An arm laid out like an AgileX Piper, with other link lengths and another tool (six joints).
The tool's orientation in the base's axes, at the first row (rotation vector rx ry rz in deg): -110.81, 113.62, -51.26
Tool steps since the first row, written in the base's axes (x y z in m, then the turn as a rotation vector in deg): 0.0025, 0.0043, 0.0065, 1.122, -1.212, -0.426; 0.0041, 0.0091, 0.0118, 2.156, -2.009, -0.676; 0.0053, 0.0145, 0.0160, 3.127, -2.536, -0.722; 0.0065, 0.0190, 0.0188, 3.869, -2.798, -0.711; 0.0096, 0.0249, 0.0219, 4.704, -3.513, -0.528; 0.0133, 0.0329, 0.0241, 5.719, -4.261, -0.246
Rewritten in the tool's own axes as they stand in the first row. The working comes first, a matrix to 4 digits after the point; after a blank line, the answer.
The tool's axes in the first row as the columns of a matrix, in the base's axes (used below as rounded here):
-0.1023, -0.8230, 0.5588
-0.9635, -0.0576, -0.2613
0.2472, -0.5651, -0.7871

-0.0028, -0.0060, -0.0048, 0.948, -0.613, 1.279; -0.0063, -0.0106, -0.0094, 1.548, -1.277, 2.262; -0.0106, -0.0142, -0.0134, 1.945, -2.019, 2.978; -0.0143, -0.0171, -0.0161, 2.124, -2.621, 3.453; -0.0196, -0.0217, -0.0184, 2.773, -3.371, 3.962; -0.0271, -0.0265, -0.0201, 3.460, -4.322, 4.503
